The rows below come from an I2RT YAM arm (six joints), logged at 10 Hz.
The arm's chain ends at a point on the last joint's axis. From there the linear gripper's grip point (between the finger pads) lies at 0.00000 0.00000 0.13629 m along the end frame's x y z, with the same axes.
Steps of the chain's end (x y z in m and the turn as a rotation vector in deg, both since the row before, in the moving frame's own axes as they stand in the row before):
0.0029, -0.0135, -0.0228, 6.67, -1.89, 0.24
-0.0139, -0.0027, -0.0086, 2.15, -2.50, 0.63
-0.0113, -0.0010, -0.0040, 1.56, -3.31, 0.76
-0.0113, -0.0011, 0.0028, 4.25, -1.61, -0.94
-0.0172, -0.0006, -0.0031, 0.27, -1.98, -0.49
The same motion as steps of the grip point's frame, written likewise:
-0.0016, -0.0293, -0.0238, 6.67, -1.89, 0.24
-0.0198, -0.0078, -0.0088, 2.15, -2.50, 0.63
-0.0191, -0.0048, -0.0043, 1.56, -3.31, 0.76
-0.0152, -0.0112, 0.0024, 4.25, -1.61, -0.94
-0.0219, -0.0012, -0.0032, 0.27, -1.98, -0.49

